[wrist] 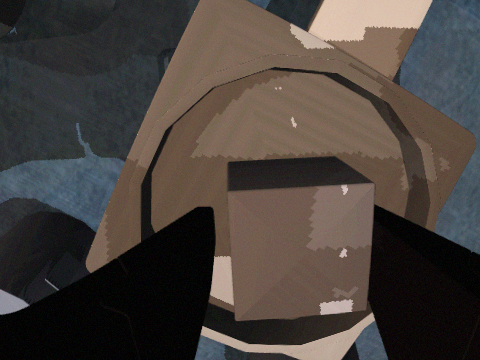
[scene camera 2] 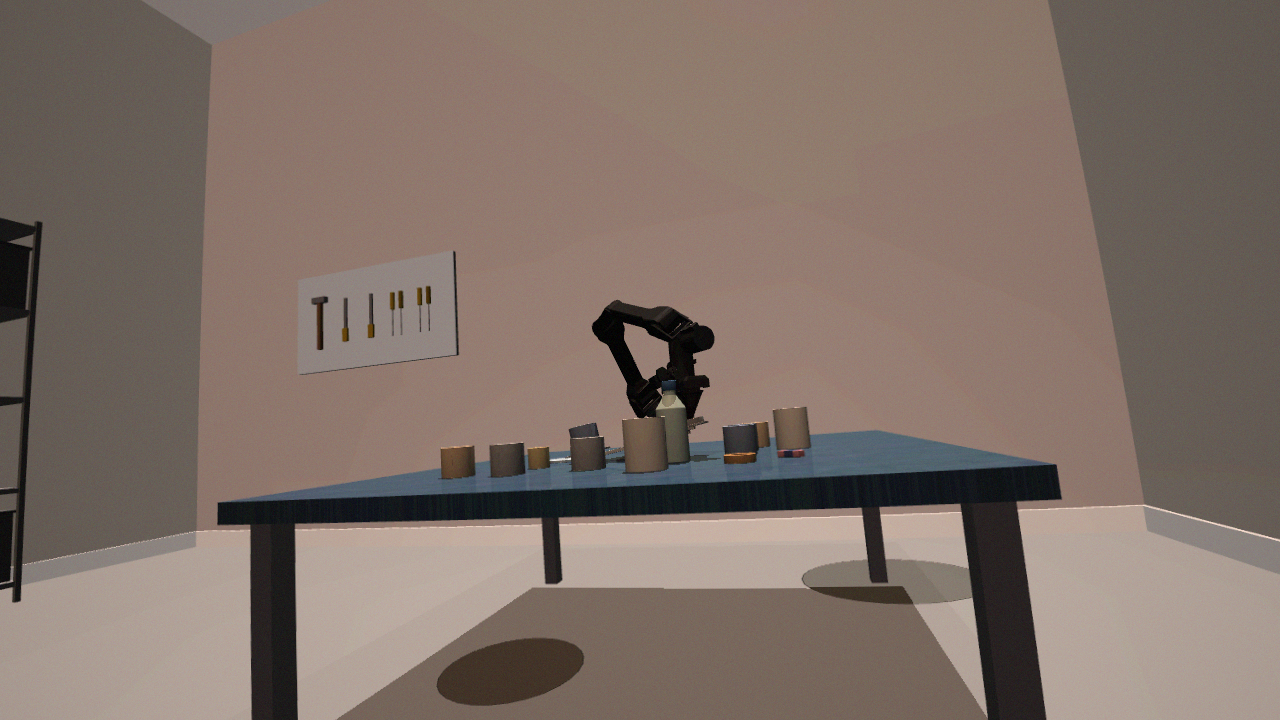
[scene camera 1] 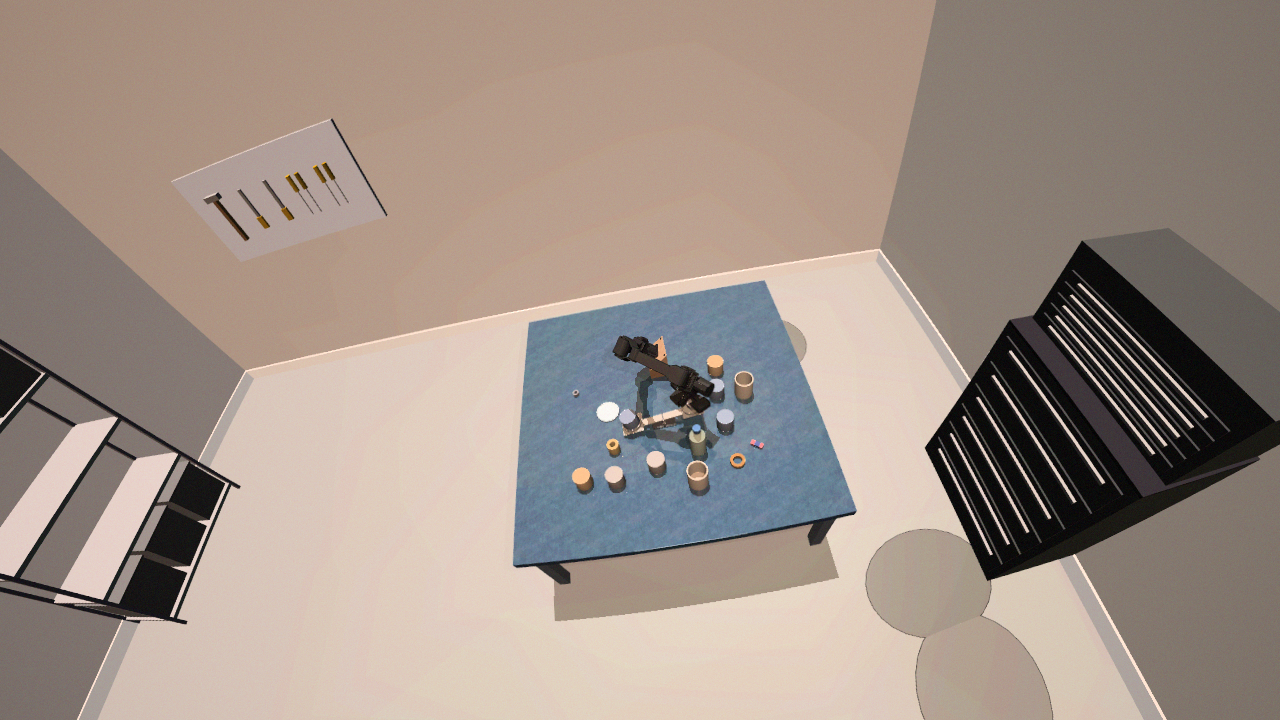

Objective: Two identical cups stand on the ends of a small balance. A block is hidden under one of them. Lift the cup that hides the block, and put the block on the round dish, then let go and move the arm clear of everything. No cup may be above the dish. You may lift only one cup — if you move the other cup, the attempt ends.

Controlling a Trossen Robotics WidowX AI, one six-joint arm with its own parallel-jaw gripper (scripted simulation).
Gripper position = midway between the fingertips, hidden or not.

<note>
I see my gripper [scene camera 2: 687,421], a bottle [scene camera 2: 670,406], a block [wrist: 300,230] and a balance beam [wrist: 239,87].
My gripper also shows in the wrist view [wrist: 285,222].
</note>
